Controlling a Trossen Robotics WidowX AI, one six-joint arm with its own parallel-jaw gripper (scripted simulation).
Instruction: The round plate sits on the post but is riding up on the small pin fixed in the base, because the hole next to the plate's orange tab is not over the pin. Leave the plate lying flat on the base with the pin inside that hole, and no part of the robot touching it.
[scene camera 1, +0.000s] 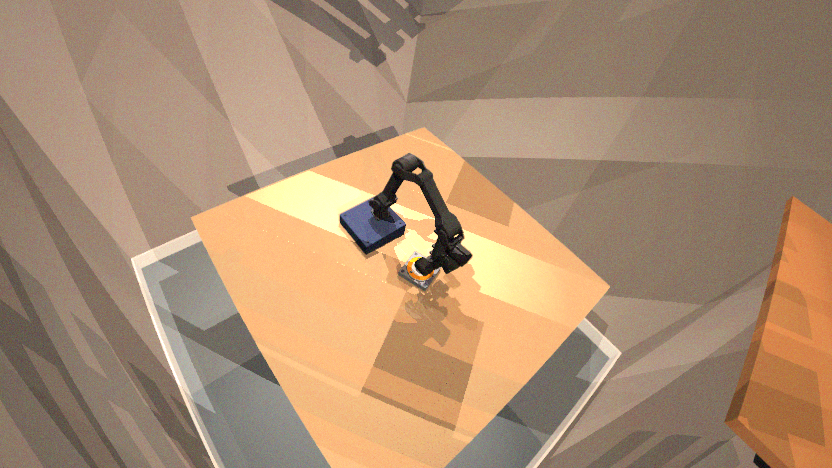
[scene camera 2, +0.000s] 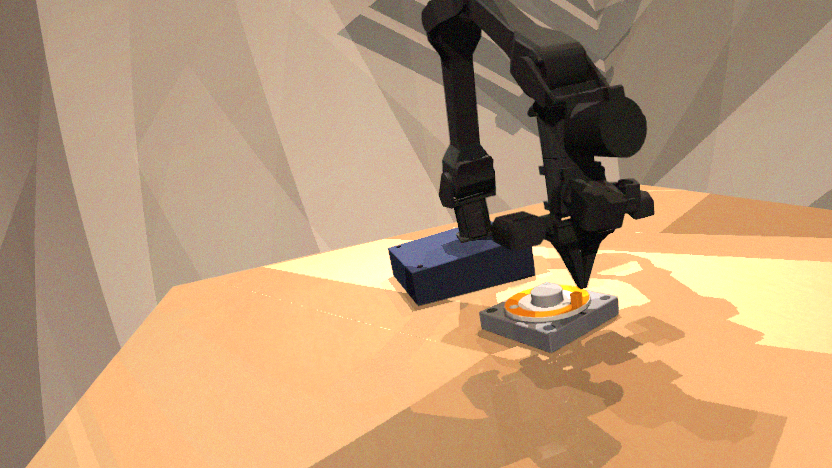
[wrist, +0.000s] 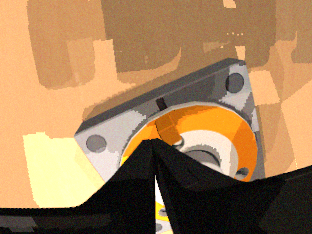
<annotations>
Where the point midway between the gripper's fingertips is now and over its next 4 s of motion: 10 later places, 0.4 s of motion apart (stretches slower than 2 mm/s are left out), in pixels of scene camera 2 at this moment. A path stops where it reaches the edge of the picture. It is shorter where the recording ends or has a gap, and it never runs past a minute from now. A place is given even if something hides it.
The gripper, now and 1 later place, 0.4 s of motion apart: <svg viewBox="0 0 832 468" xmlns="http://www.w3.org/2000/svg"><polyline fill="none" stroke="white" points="582,287 580,260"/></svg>
</annotations>
